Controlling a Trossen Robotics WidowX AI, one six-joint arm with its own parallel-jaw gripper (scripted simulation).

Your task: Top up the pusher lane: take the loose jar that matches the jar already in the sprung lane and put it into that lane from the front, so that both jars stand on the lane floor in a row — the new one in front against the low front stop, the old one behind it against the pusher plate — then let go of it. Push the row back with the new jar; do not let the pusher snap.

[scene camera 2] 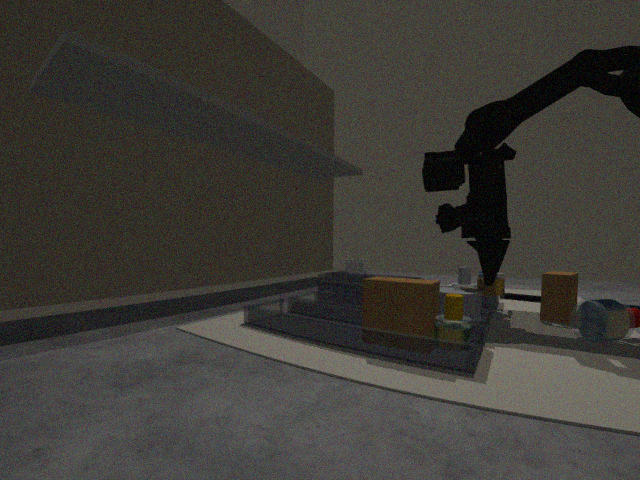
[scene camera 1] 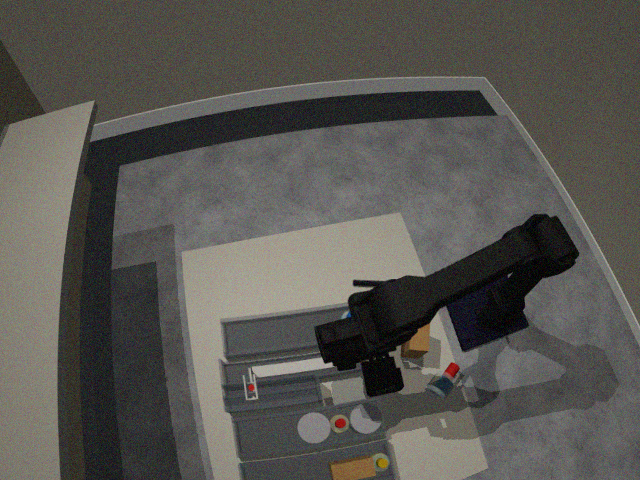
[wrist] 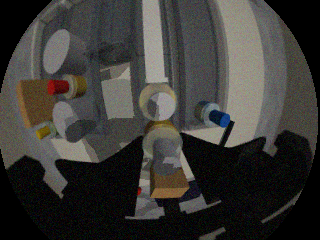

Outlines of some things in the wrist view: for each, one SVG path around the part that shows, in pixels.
My gripper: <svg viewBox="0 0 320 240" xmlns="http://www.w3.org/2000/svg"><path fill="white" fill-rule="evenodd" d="M313 157L307 137L287 129L277 135L273 157L261 151L267 136L227 148L179 132L183 137L181 151L205 203L221 203L188 215L149 220L124 219L135 216L143 167L143 135L100 163L55 160L57 171L68 183L61 191L63 199L45 183L45 169L33 157L23 155L5 171L25 212L51 240L199 240L199 236L223 227L225 232L213 240L267 240L291 212L293 204L272 220L261 220L303 191Z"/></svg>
A jar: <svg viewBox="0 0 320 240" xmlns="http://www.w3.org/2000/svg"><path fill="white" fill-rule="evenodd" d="M168 119L164 121L149 120L143 137L143 152L149 159L153 160L153 171L159 176L175 175L181 168L179 153L183 149L183 137L181 137L180 133L176 131L176 128L173 127L173 124Z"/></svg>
A jar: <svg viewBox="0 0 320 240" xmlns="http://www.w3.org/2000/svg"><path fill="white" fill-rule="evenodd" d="M148 84L140 92L139 96L141 113L152 121L167 120L176 111L177 96L175 91L173 91L171 85L165 83Z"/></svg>
